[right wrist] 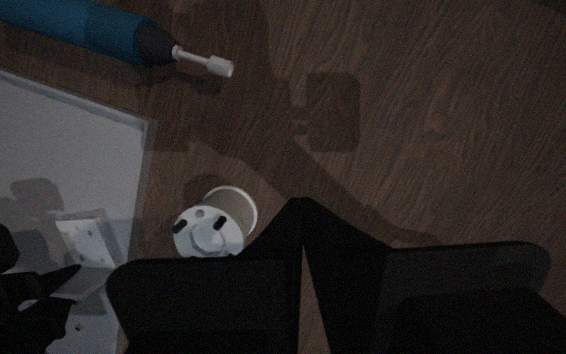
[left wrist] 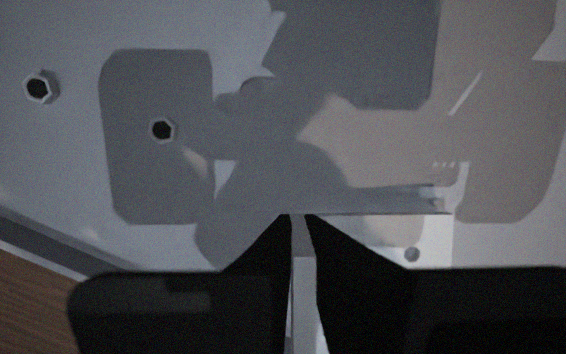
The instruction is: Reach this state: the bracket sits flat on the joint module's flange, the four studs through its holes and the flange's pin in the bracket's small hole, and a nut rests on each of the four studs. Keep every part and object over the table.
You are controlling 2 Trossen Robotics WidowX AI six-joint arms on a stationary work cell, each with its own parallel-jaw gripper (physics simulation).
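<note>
In the left wrist view my left gripper is shut on the light grey bracket, gripping its thin upright wall; the flat plate with a hole reaches out to the right, above the grey tray. A hex nut lies on the tray at the left, and another nut shows at the left edge. In the right wrist view my right gripper is shut and empty above the wooden table, just right of the joint module. The module stands upright with dark studs on its white flange. The bracket shows at the left edge over the tray.
A blue nut driver with a white socket tip lies on the table beyond the module. The tray's raised rim runs beside the module. Wooden table shows past the tray's near edge. Dark arm shadows fall across the tray and the table.
</note>
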